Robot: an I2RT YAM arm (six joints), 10 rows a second.
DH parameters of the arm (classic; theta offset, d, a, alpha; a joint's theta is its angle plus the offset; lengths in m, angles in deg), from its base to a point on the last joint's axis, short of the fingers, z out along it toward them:
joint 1: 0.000 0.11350 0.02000 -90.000
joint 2: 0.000 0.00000 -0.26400 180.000
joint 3: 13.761 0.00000 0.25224 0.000
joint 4: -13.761 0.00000 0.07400 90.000
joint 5: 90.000 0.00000 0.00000 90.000
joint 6: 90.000 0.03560 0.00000 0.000
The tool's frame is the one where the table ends.
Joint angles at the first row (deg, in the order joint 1, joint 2, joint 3, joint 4, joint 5, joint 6):
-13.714 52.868 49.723 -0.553 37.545 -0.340
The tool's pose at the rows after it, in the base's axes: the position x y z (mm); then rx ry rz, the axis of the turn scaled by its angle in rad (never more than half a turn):
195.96 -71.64 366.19 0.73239 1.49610 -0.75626
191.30 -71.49 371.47 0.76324 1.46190 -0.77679
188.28 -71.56 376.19 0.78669 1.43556 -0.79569
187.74 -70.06 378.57 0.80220 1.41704 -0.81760
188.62 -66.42 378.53 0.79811 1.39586 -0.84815
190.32 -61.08 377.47 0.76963 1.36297 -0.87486
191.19 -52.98 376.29 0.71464 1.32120 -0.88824
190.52 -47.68 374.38 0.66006 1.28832 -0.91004
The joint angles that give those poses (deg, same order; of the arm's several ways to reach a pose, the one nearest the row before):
-13.711 52.424 49.848 -0.526 40.565 -0.132
-13.708 51.666 50.258 -0.353 42.649 -0.041
-13.712 51.295 50.792 -0.178 44.364 -0.156
-13.060 51.288 50.978 0.539 46.502 -0.700
-11.681 51.249 50.138 3.409 48.972 -2.890
-9.857 51.146 48.283 9.226 50.827 -6.893
-7.403 50.790 45.698 17.234 51.611 -12.397
-5.904 50.456 43.280 24.330 51.423 -17.902

